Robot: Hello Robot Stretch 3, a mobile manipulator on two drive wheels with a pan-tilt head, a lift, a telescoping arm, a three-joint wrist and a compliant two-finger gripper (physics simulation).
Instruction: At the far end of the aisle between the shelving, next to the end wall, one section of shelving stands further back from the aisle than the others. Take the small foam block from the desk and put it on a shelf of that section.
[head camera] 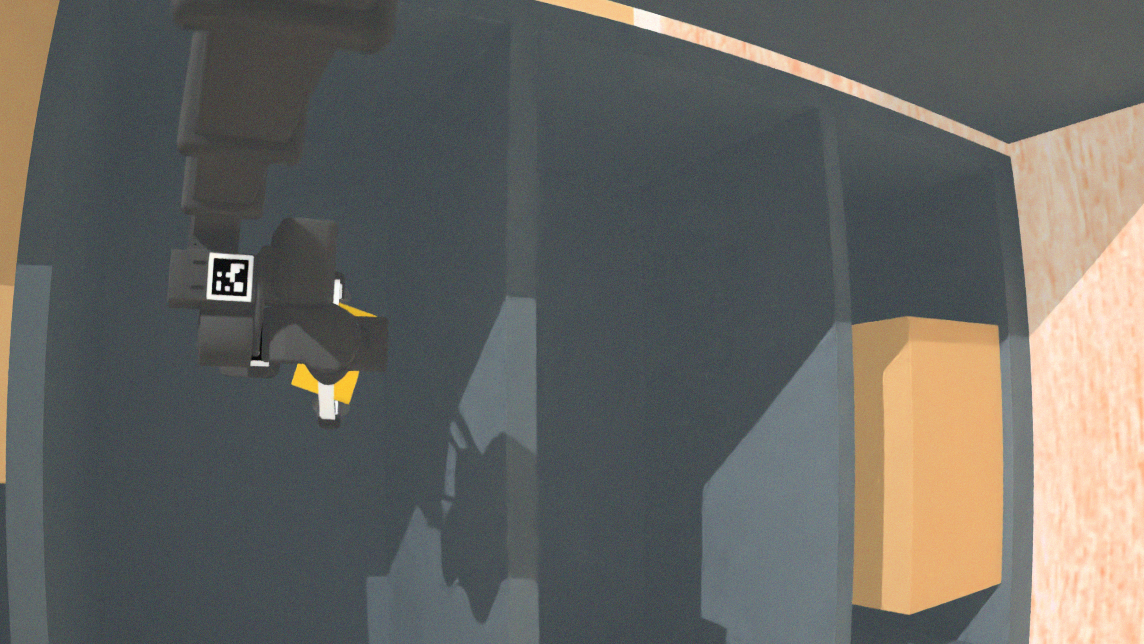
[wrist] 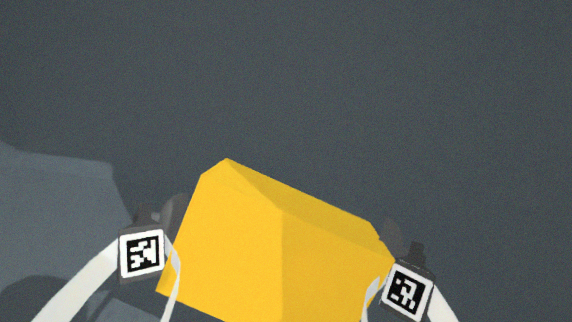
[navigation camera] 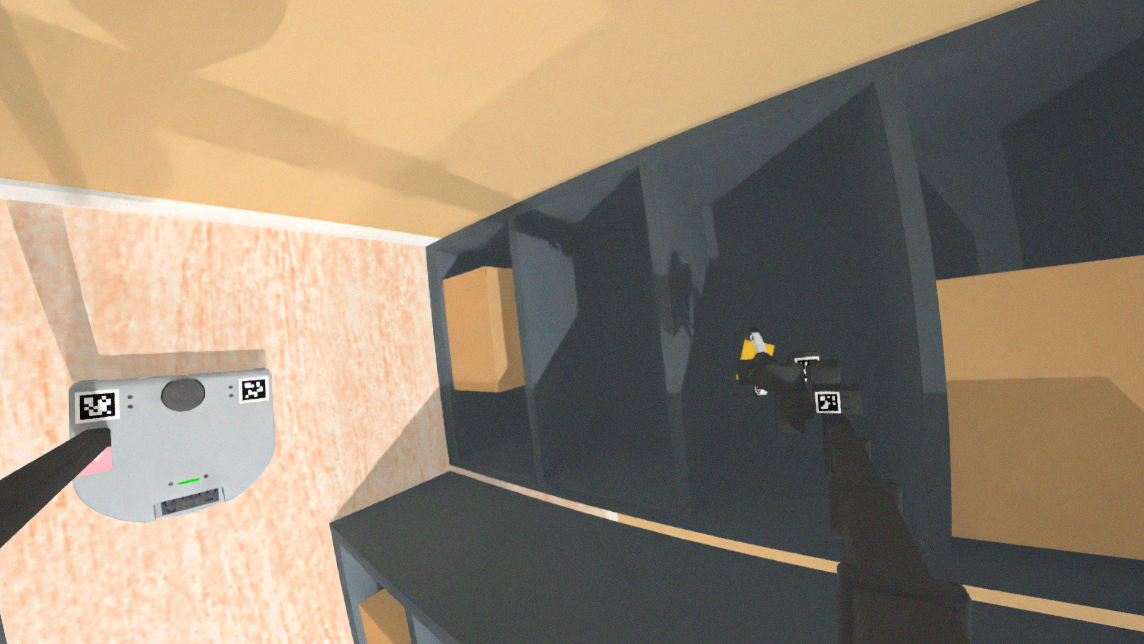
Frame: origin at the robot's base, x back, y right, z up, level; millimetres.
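Seen in the pictures: gripper, between the fingertips: [wrist: 280,228]; robot's base, origin of its link: [navigation camera: 184,392].
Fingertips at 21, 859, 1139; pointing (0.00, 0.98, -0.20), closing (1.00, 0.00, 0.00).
Offsets run from my fingertips to a thing's top centre, as dx, dy, dz. "spot": to the spot under its first point. Level surfaces: height alone.
The yellow foam block {-1, -30, +48} [head camera: 344,388] [navigation camera: 750,352] [wrist: 235,240] is between both fingertips of my gripper [head camera: 333,352] [navigation camera: 758,365] [wrist: 280,228], which is shut on it. The block sits tilted in the grip. The head and navigation views are turned on their side. The dark set-back section has a shelf board [head camera: 521,240] [navigation camera: 920,280]. Gripper and block show against the opening between two boards, above the lower one and apart from it; how deep they reach is unclear. The gripper's shadow falls on the lower board. The desk does not show.
A cardboard box {-155, +42, -793} [head camera: 952,464] [navigation camera: 480,328] stands in the lowest compartment and a larger box {+85, +55, +579} [navigation camera: 1040,456] in a higher one. The neighbouring section's side panel {spot: +427, -326, -365} [navigation camera: 560,576] projects further out, beyond a narrow gap. The tan end wall [navigation camera: 360,104] meets the pinkish floor {dz -1139} [navigation camera: 336,320]. My base [navigation camera: 184,448] stands on it.
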